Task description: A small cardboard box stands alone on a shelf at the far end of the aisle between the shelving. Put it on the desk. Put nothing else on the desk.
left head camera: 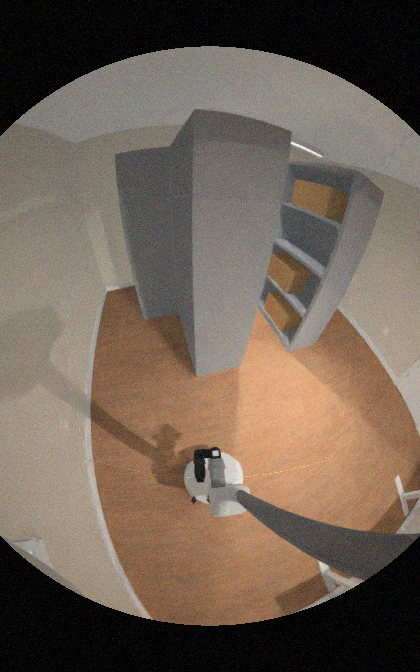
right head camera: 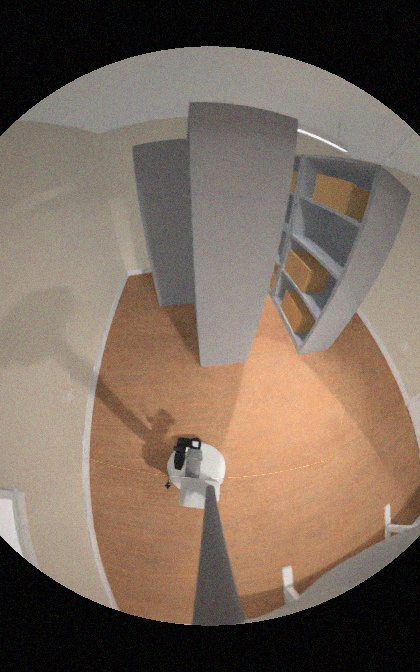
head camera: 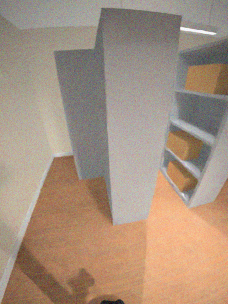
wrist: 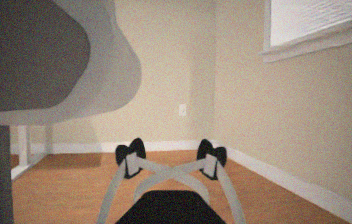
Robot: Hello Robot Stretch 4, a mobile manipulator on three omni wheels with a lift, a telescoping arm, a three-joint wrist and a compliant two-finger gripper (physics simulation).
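Places are measured from the robot's base along level axes (x left, y back, z up), in metres.
Where they show: gripper, fingertip midpoint: (wrist: 171, 151).
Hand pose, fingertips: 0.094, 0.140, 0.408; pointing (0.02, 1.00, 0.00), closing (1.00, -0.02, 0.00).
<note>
After its pixels a point has its place, as x, y, z.
The small cardboard box standing alone at the far end of the aisle cannot be made out in these views. The desk (right head camera: 350, 570) shows in part at the lower right of the right head view; one of its white legs (left head camera: 401, 500) shows in the left head view. My gripper (wrist: 171, 151) {0.094, 0.140, 0.408} is open and empty in the wrist view, its two black fingertips apart in front of floor and wall. It is far from the shelving.
A tall grey shelving end panel (head camera: 132, 125) {-0.099, -0.967, 1.232} (left head camera: 225, 250) (right head camera: 240, 240) stands ahead, with another grey unit (head camera: 82, 115) {0.491, -1.802, 1.106} (left head camera: 150, 240) behind its left side. Right of it, an open shelf unit (head camera: 207, 180) {-1.064, -1.170, 0.486} (left head camera: 332, 280) (right head camera: 352, 280) holds several cardboard boxes. A wall runs along the left.
</note>
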